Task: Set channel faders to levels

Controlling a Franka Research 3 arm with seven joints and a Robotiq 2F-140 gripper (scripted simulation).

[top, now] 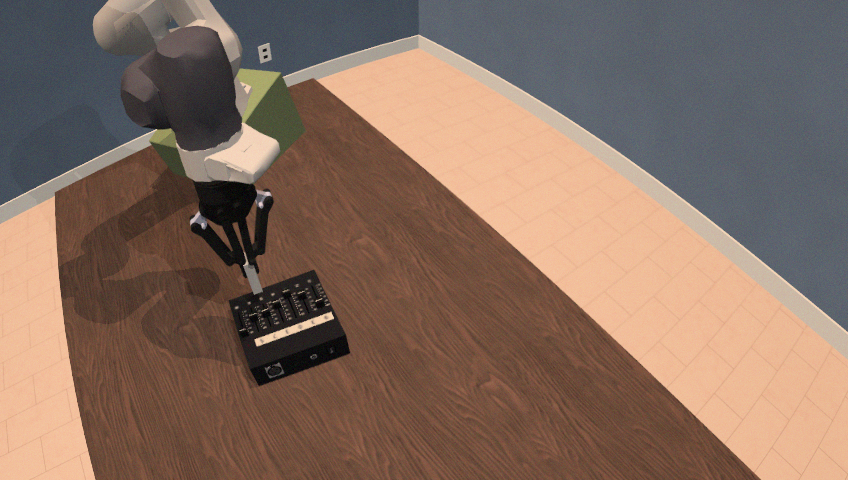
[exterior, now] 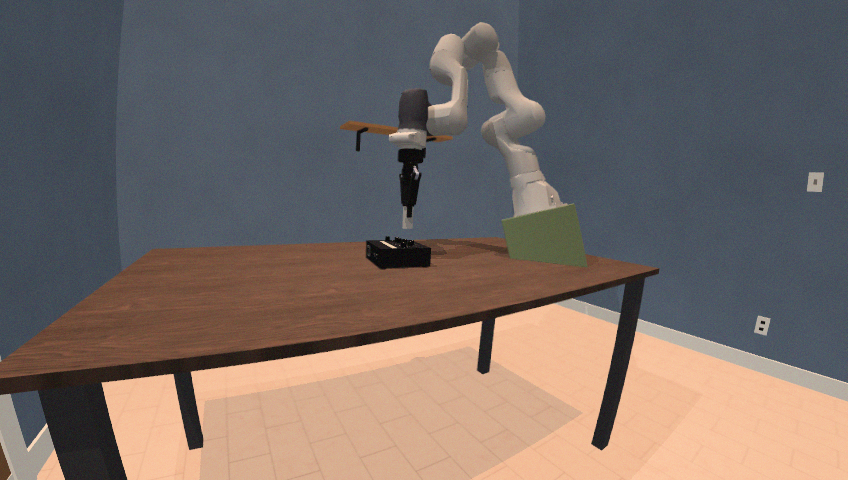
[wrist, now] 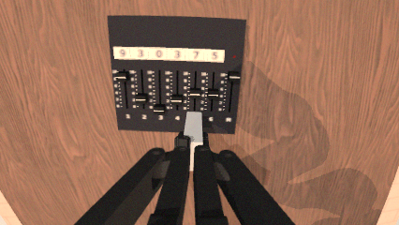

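Right now my hand is 2 cm short of the channel 5 cap, 1 cm to the left of it and 7 cm above it. Also, from my hand: channel 3 cap 1 cm ahead, 4 cm to the left, 7 cm below; channel 6 cap 2 cm ahead, 3 cm to the right, 7 cm below; channel 4 cap 2 cm ahead, 2 cm to the left, 7 cm below.
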